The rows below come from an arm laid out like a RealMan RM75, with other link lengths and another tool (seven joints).
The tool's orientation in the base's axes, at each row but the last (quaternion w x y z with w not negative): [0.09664, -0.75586, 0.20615, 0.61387]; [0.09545, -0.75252, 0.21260, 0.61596]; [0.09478, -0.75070, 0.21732, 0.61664]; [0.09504, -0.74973, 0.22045, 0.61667]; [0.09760, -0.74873, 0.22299, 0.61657]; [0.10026, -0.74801, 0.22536, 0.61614]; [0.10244, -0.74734, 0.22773, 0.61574]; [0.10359, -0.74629, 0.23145, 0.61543]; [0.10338, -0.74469, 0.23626, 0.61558]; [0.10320, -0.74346, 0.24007, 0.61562]
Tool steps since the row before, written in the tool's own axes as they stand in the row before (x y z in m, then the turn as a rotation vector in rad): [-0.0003, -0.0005, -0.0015, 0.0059, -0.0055, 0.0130]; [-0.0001, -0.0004, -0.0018, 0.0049, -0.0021, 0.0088]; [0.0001, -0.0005, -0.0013, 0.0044, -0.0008, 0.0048]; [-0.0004, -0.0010, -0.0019, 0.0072, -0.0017, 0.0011]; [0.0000, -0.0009, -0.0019, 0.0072, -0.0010, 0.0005]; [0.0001, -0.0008, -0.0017, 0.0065, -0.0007, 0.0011]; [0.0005, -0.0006, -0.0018, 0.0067, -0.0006, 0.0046]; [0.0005, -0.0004, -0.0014, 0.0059, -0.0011, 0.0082]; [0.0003, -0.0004, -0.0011, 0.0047, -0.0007, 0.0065]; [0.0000, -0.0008, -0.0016, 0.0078, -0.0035, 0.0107]
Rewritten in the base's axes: [0.0015, -0.0001, 0.0006, -0.0082, 0.0090, -0.0093]; [0.0018, -0.0004, 0.0005, -0.0061, 0.0044, -0.0070]; [0.0014, -0.0001, 0.0001, -0.0033, 0.0018, -0.0054]; [0.0021, 0.0002, 0.0007, 0.0008, 0.0004, -0.0074]; [0.0021, 0.0000, 0.0003, 0.0010, -0.0004, -0.0072]; [0.0019, 0.0000, 0.0002, 0.0003, -0.0003, -0.0066]; [0.0019, -0.0004, -0.0002, -0.0028, 0.0011, -0.0076]; [0.0015, -0.0004, -0.0002, -0.0058, 0.0033, -0.0077]; [0.0012, -0.0002, -0.0001, -0.0047, 0.0024, -0.0061]; [0.0018, 0.0000, 0.0002, -0.0066, 0.0060, -0.0104]
